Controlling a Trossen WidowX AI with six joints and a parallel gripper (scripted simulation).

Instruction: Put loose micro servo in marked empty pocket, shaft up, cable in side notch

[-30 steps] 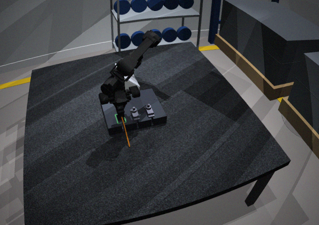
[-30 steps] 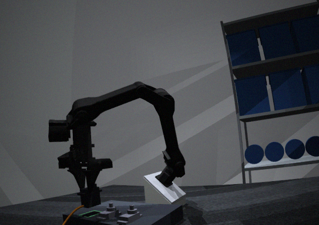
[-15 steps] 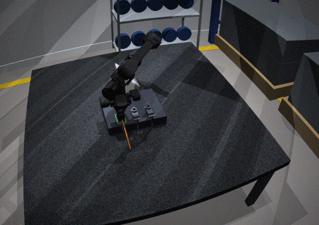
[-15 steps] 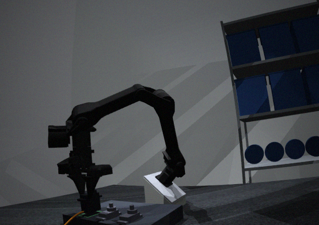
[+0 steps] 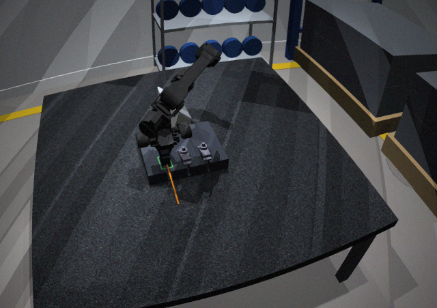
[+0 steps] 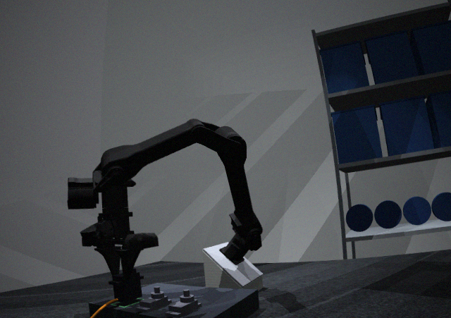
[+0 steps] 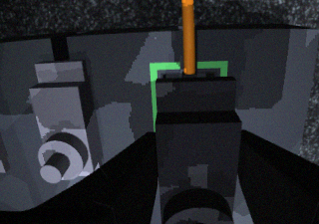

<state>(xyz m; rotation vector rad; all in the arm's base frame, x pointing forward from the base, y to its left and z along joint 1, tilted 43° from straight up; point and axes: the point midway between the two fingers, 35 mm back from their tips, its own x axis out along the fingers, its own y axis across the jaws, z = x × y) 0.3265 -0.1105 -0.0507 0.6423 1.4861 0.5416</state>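
The robot deck lies 120 mm behind my gripper tip, 80 mm to the left of it and 80 mm below it.
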